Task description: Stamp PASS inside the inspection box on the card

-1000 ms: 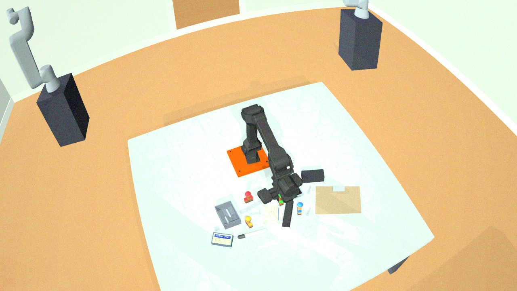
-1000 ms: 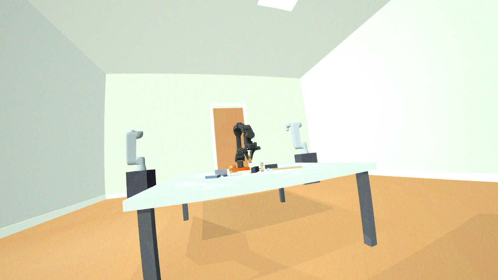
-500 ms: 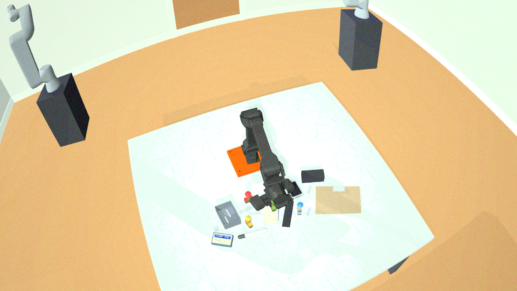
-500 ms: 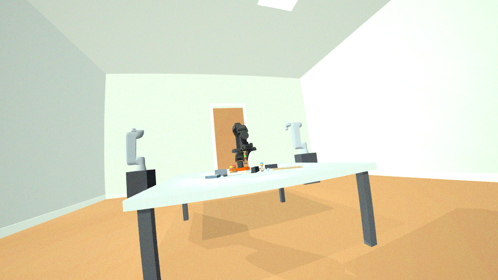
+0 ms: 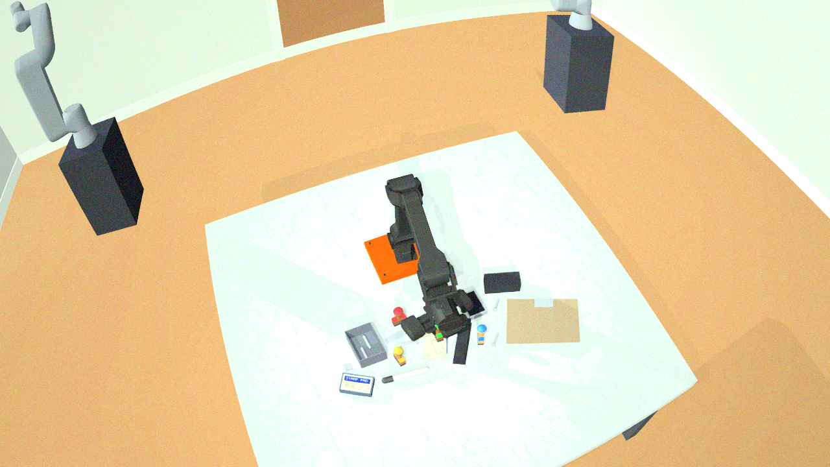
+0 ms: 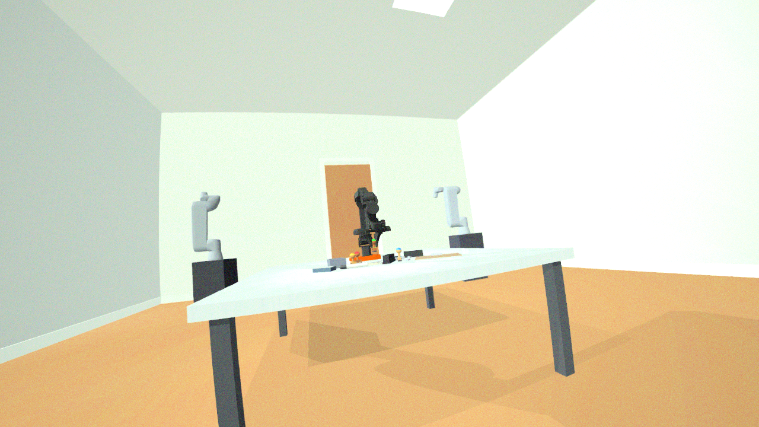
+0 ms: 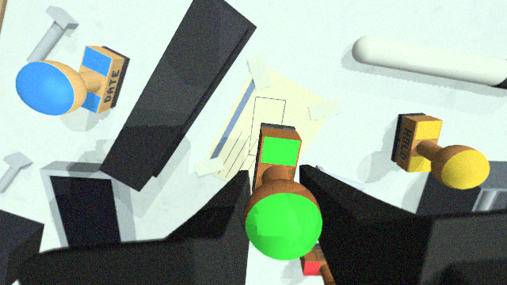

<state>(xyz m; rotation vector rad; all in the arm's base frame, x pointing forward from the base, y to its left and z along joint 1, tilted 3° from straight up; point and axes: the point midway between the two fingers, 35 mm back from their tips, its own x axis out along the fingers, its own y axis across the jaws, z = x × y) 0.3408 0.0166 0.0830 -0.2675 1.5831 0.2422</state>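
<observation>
Now: gripper tip 1 cm past the cream card and 8 cm above it. From my gripper tip the other things lie so: green-capped wooden stamp right at my gripper tip; yellow-capped stamp 2 cm ahead, 11 cm to the right, 6 cm below; long black bar 1 cm ahead, 7 cm to the left, 7 cm below.
</observation>
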